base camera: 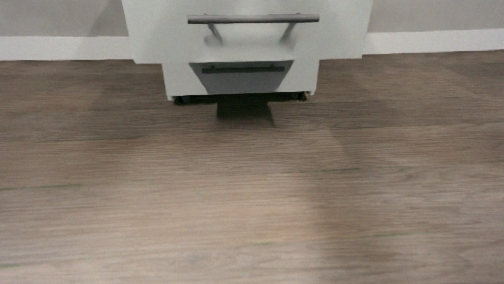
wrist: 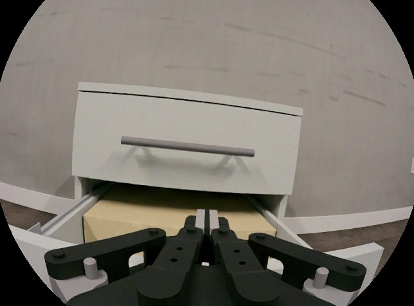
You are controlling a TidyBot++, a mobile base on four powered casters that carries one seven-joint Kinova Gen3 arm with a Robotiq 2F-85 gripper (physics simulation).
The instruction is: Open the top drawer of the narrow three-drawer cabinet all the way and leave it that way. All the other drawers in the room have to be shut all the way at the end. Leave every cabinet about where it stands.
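The white three-drawer cabinet (wrist: 200, 98) stands against the wall. Its top drawer (wrist: 185, 120) is shut flush, with a grey bar handle (wrist: 187, 146) across its front. The middle drawer (base camera: 160, 42) (wrist: 369, 257) is pulled well out; its bar handle (base camera: 253, 19) shows in the base view. A beige block (wrist: 107, 215) lies inside it. The bottom drawer (base camera: 306, 75) looks shut, with a dark handle (base camera: 243, 70). My gripper (wrist: 206, 222) is shut and empty. In the wrist view it appears over the open middle drawer, below the top handle; its distance from the drawer is hard to tell.
A grey wall (base camera: 60, 17) (wrist: 210, 45) with a white baseboard (base camera: 60, 48) (wrist: 350, 220) runs behind the cabinet. Wooden floor (base camera: 240, 200) lies in front of the cabinet and at both sides. The open drawer front juts out over the floor.
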